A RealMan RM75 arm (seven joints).
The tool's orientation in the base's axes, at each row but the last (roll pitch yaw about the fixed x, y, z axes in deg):
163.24 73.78 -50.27
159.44 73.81 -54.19
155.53 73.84 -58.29
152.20 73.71 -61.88
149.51 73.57 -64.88
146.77 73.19 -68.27
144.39 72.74 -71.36
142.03 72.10 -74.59
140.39 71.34 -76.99
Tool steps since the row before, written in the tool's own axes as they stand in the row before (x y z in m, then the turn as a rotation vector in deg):
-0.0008 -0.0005 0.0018 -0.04 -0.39 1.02
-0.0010 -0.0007 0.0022 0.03 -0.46 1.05
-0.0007 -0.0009 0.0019 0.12 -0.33 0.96
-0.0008 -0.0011 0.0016 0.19 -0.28 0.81
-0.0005 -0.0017 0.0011 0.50 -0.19 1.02
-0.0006 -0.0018 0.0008 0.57 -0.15 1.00
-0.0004 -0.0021 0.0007 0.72 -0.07 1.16
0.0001 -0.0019 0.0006 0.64 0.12 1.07
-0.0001 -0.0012 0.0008 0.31 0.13 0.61
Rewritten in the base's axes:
-0.0013 0.0015 0.0002 -0.61 0.86 -0.27
-0.0016 0.0020 0.0003 -0.59 0.92 -0.35
-0.0011 0.0019 0.0001 -0.58 0.75 -0.40
-0.0008 0.0019 0.0002 -0.47 0.61 -0.42
0.0000 0.0021 0.0000 -0.66 0.57 -0.76
0.0003 0.0020 0.0001 -0.66 0.51 -0.81
0.0006 0.0021 -0.0001 -0.82 0.49 -0.98
0.0007 0.0018 -0.0006 -0.87 0.32 -0.85
0.0001 0.0014 -0.0003 -0.54 0.15 -0.42

